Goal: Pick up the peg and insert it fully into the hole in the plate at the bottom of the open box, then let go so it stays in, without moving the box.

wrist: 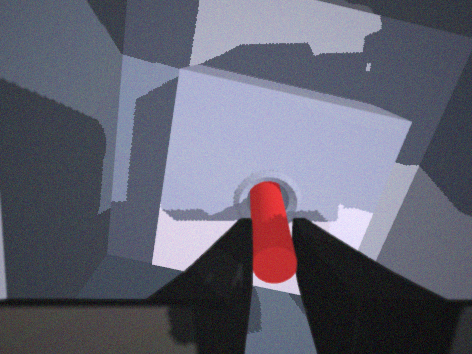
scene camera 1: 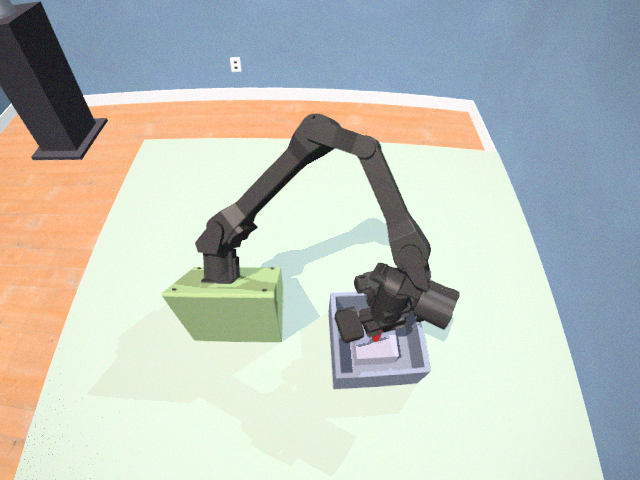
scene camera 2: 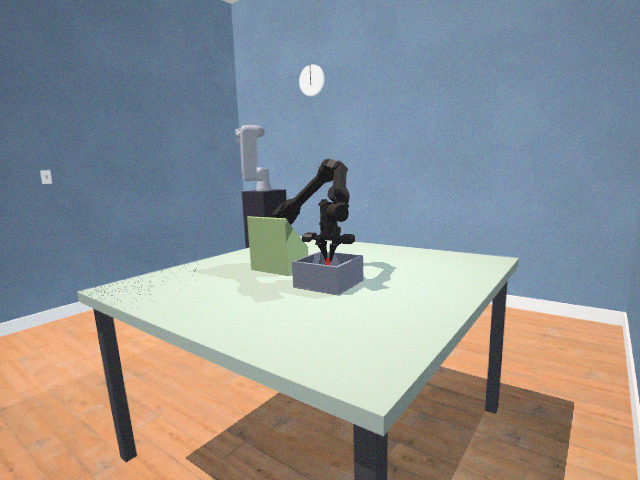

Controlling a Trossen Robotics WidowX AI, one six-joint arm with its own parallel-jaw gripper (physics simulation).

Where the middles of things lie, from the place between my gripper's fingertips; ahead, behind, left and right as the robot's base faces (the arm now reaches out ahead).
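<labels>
From my hand: red peg (wrist: 274, 261), 3 cm below; grey-blue box (scene camera 1: 412, 365), 4 cm below.
</labels>
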